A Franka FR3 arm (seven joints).
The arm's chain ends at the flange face. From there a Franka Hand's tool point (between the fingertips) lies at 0.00 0.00 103.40 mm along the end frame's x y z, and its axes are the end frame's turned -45 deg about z.
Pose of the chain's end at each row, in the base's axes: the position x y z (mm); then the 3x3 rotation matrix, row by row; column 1 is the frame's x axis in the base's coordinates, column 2 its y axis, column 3 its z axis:
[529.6, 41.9, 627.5], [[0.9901, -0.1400, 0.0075], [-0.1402, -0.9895, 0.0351], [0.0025, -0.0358, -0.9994]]
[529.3, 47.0, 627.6], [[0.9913, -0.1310, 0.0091], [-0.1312, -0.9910, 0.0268], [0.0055, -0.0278, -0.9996]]
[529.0, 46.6, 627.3], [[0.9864, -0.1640, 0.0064], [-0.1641, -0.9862, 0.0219], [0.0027, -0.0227, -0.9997]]
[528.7, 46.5, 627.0], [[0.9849, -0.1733, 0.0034], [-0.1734, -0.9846, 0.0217], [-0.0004, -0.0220, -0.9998]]
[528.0, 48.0, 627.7], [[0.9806, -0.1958, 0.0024], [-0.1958, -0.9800, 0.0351], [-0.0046, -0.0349, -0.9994]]
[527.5, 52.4, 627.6], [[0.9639, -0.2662, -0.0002], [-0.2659, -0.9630, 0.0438], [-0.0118, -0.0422, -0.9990]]
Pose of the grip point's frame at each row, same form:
[530.4, 45.5, 524.2], [[0.7991, 0.6011, 0.0075], [0.6005, -0.7988, 0.0351], [0.0271, -0.0235, -0.9994]]
[530.2, 49.8, 524.2], [[0.7936, 0.6083, 0.0091], [0.6080, -0.7935, 0.0268], [0.0235, -0.0158, -0.9996]]
[529.7, 48.9, 523.9], [[0.8135, 0.5815, 0.0064], [0.5813, -0.8134, 0.0219], [0.0180, -0.0141, -0.9997]]
[529.1, 48.7, 523.6], [[0.8190, 0.5739, 0.0034], [0.5736, -0.8188, 0.0217], [0.0153, -0.0158, -0.9998]]
[528.2, 51.6, 524.4], [[0.8318, 0.5549, 0.0024], [0.5545, -0.8314, 0.0351], [0.0214, -0.0279, -0.9994]]
[527.5, 56.9, 524.3], [[0.8698, 0.4933, -0.0002], [0.4929, -0.8690, 0.0438], [0.0215, -0.0382, -0.9990]]

